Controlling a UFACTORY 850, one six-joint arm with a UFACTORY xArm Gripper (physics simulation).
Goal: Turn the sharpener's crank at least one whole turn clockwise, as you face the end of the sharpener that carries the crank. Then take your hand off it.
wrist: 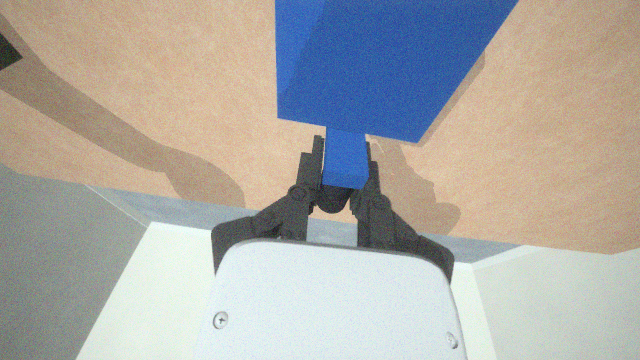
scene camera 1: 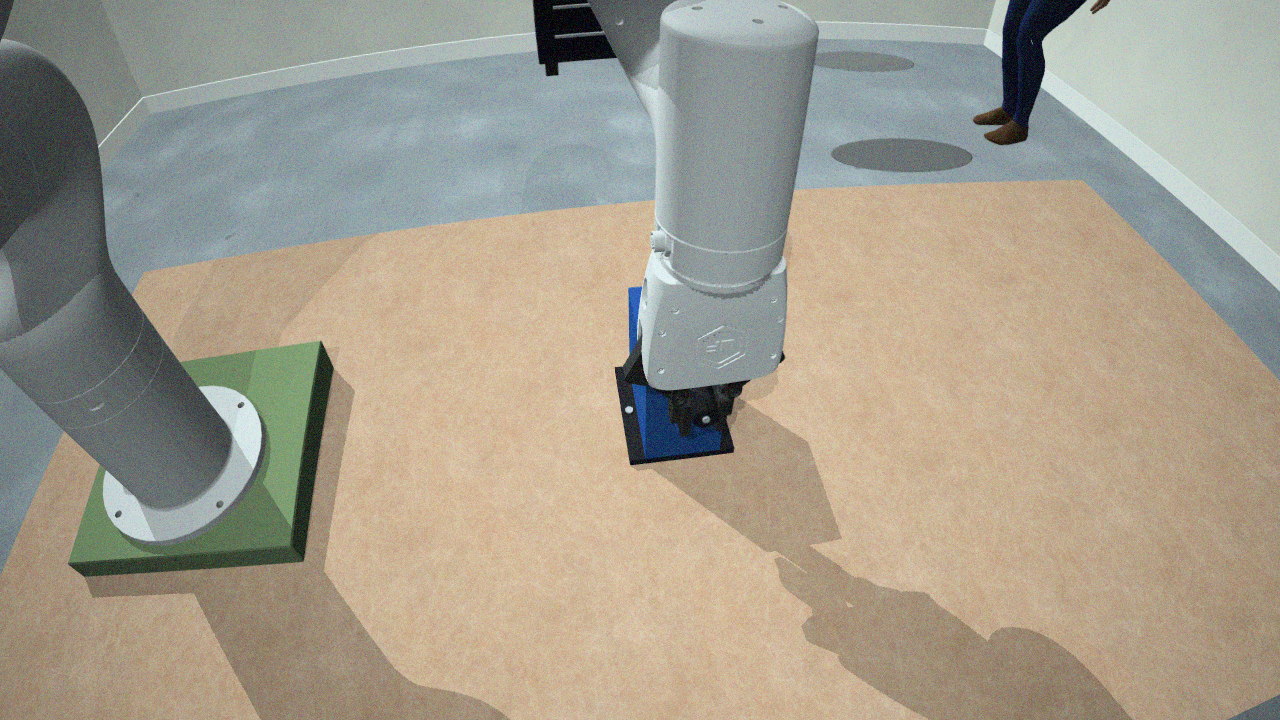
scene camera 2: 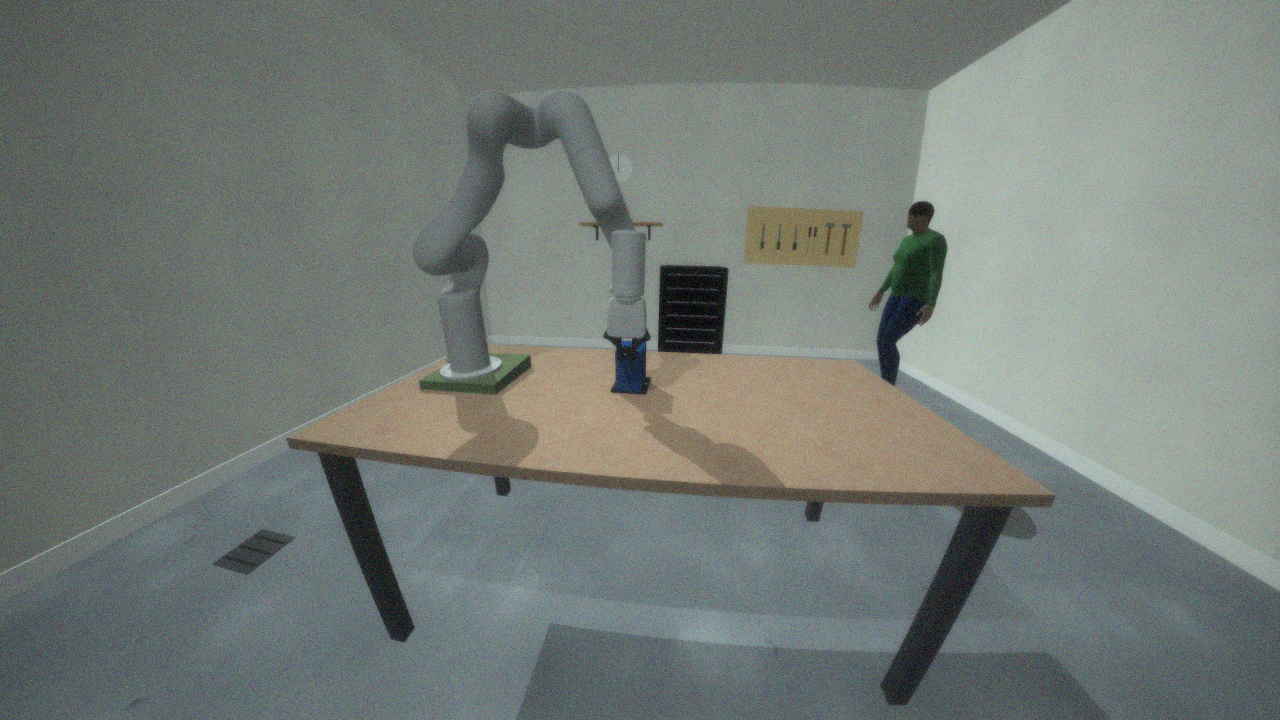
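The blue sharpener [scene camera 1: 657,429] [scene camera 2: 631,377] [wrist: 370,65] stands upright on a black base plate [scene camera 1: 634,447] on the table. In the wrist view, a narrow blue block [wrist: 345,157] juts out from its body. The crank's dark round handle [scene camera 1: 706,419] [wrist: 332,199] shows just past that block, with a light dot on its end in scene camera 1. My gripper [scene camera 1: 705,413] [scene camera 2: 629,351] [wrist: 338,152] points down at the sharpener's crank end. Its fingers are drawn in on both sides of the handle and the block, and it is shut on the handle. The rest of the crank is hidden.
The arm's base stands on a green block [scene camera 1: 286,429] [scene camera 2: 514,369] at the left of the wooden table [scene camera 1: 984,402] [scene camera 2: 805,420]. A person [scene camera 1: 1024,67] [scene camera 2: 913,268] stands beyond the table at the right. A black drawer cabinet [scene camera 2: 692,308] stands behind.
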